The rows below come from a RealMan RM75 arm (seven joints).
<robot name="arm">
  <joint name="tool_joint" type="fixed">
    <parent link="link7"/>
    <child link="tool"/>
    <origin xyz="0 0 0" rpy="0 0 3.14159"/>
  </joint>
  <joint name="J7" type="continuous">
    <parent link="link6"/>
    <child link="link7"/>
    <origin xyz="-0.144 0 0" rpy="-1.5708 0 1.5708"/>
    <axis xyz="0 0 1"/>
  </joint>
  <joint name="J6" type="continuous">
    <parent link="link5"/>
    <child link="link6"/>
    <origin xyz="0 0 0" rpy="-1.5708 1.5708 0"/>
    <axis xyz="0 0 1"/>
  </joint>
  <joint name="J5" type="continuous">
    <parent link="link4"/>
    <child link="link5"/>
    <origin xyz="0 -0.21 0" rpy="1.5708 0 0"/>
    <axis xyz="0 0 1"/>
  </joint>
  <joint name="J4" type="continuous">
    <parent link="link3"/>
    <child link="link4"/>
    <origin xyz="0 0 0" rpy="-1.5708 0 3.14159"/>
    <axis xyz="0 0 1"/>
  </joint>
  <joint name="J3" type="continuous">
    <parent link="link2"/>
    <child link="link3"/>
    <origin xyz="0 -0.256 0" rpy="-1.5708 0 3.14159"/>
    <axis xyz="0 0 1"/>
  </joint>
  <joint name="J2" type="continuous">
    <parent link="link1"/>
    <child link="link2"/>
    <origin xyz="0 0 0" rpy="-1.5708 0 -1.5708"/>
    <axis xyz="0 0 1"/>
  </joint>
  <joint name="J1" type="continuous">
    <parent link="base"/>
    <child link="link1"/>
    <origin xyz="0 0 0.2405" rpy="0 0 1.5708"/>
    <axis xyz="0 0 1"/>
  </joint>
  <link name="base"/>
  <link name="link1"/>
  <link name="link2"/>
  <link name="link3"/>
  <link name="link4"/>
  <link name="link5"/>
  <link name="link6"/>
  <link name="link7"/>
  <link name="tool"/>
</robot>
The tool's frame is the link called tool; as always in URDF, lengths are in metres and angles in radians. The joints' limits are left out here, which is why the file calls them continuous.
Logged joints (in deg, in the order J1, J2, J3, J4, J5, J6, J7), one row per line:
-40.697 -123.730 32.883 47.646 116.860 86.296 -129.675
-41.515 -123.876 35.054 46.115 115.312 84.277 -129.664
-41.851 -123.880 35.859 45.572 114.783 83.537 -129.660
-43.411 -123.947 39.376 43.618 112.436 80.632 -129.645
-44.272 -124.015 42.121 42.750 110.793 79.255 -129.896
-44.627 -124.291 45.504 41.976 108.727 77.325 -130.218
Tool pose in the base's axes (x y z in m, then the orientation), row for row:
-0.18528 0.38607 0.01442 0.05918 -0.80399 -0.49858 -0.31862
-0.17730 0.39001 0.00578 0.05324 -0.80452 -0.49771 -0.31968
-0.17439 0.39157 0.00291 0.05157 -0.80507 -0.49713 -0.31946
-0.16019 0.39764 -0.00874 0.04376 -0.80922 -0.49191 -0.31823
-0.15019 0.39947 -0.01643 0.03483 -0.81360 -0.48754 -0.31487
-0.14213 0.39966 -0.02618 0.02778 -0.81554 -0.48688 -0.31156
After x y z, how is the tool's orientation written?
As a quaternion, w x y z.
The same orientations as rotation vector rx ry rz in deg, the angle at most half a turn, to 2 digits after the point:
-139.51 -86.51 -55.29
-140.10 -86.67 -55.67
-140.34 -86.66 -55.69
-141.74 -86.16 -55.74
-143.29 -85.86 -55.45
-144.26 -86.12 -55.11

